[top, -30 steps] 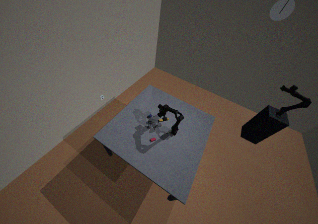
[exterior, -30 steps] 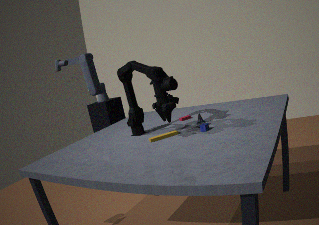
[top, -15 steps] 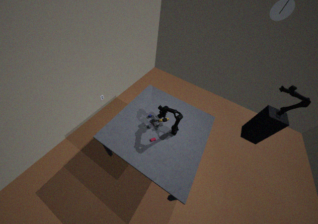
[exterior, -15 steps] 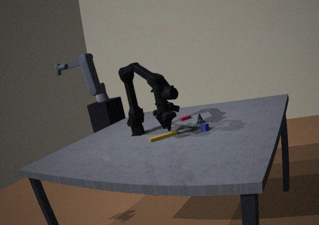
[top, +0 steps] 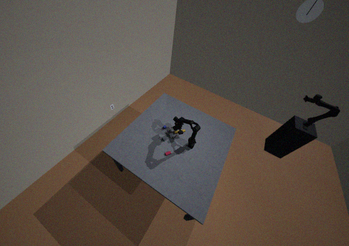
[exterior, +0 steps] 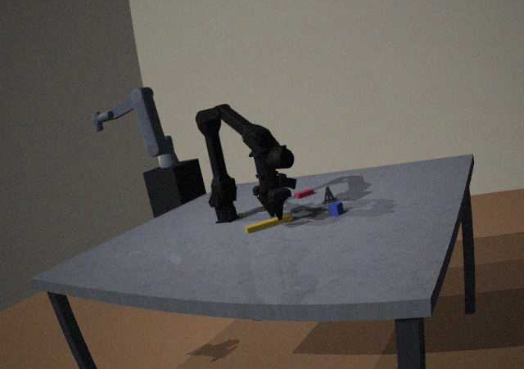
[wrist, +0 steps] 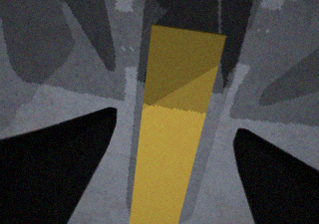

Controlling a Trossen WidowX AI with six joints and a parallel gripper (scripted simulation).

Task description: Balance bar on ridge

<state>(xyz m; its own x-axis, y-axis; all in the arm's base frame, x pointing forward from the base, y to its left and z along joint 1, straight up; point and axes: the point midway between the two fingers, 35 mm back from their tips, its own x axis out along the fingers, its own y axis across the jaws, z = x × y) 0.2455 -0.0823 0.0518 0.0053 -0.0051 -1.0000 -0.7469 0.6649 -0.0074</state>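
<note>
Right now my gripper tip is 2 cm past the yellow bar, 2 cm to the left of it and 1 cm above it. The rest, counted from my gripper tip: red block (6 cm behind, 34 cm to the left, 1 cm below); then blue cube (18 cm ahead, 5 cm to the left).
</note>
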